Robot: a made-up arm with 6 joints.
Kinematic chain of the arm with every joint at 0, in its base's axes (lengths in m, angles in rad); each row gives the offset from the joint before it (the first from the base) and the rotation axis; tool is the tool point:
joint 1: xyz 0 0 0.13 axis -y
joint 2: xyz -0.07 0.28 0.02 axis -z
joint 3: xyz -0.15 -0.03 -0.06 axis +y
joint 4: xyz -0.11 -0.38 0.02 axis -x
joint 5: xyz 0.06 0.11 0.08 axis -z
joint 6: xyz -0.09 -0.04 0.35 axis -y
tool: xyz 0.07 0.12 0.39
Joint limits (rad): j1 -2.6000..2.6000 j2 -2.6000..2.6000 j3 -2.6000..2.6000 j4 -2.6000..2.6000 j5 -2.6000..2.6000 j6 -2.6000..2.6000
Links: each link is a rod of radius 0.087 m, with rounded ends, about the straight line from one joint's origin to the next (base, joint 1, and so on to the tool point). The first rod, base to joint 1, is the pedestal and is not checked.
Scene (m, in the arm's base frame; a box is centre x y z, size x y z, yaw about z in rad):
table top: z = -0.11
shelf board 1: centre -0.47 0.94 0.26 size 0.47 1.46 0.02 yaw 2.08
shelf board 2: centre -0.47 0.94 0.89 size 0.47 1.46 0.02 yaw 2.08
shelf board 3: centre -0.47 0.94 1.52 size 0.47 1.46 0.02 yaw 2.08
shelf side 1: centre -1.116 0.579 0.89 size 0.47 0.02 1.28 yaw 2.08
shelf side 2: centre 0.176 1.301 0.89 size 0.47 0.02 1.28 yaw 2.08
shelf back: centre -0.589 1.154 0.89 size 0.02 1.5 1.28 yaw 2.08
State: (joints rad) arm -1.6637 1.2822 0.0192 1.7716 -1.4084 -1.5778
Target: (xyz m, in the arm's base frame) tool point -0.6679 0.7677 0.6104
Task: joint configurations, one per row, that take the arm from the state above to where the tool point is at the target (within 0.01 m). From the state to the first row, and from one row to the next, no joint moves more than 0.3 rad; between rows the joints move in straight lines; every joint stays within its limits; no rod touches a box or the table.
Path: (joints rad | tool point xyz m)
1: -1.5713 1.3585 0.1518 2.0477 -1.4542 -1.4440 | -0.5633 0.5472 0.5034
2: -1.4789 1.4349 0.2843 2.3239 -1.4999 -1.3101 | -0.6301 0.6504 0.5573
3: -1.3864 1.5112 0.4169 2.6000 -1.5457 -1.1763 | -0.6679 0.7677 0.6104

